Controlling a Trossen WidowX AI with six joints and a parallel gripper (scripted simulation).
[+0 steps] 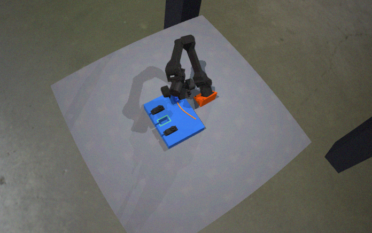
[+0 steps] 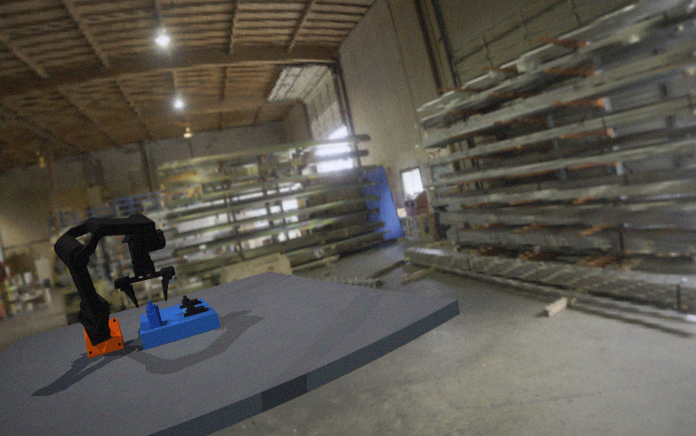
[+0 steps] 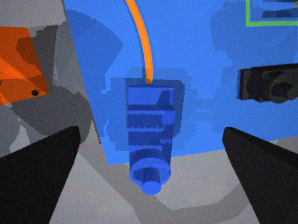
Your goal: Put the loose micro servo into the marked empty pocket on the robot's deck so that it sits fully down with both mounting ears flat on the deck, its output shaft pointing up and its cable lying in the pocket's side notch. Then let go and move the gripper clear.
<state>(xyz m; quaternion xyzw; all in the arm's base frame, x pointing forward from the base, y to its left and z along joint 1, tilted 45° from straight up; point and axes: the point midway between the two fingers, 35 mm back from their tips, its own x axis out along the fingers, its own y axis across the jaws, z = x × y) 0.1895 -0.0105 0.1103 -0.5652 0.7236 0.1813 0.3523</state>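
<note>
Right now my gripper tip is 90 mm above the blue deck, 70 mm to the right of it and 30 mm short of it.
</note>
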